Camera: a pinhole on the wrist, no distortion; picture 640 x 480 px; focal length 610.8 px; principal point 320.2 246.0 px. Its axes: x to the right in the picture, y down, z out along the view. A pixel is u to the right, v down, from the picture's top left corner.
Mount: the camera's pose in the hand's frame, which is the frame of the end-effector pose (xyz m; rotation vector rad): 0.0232 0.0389 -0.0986 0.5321 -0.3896 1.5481
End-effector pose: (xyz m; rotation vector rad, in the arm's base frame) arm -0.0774 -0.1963 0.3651 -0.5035 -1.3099 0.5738
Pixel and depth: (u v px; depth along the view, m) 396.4 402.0 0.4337
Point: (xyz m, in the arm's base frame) -0.3617 -0.3421 0.4904
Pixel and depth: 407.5 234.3 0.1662
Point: -0.1184 -0.1928 0.4271
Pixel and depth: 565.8 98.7 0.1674
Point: -0.1383 -0.1397 0.4349
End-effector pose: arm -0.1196 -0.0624 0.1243 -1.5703 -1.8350 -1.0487
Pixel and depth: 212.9 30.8 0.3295
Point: -0.3204 0.1383 0.1379
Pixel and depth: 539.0 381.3 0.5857
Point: -0.1674 0.3193 -0.2384
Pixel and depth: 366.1 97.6 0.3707
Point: -0.2609 0.1949 0.0832
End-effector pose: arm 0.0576 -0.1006 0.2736 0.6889 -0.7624 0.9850
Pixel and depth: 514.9 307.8 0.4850
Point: 0.0610 -0.4439 0.4912
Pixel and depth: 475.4 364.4 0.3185
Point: 0.0677 -0.3039 0.3743
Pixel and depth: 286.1 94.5 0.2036
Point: 0.1476 -0.1368 0.3693
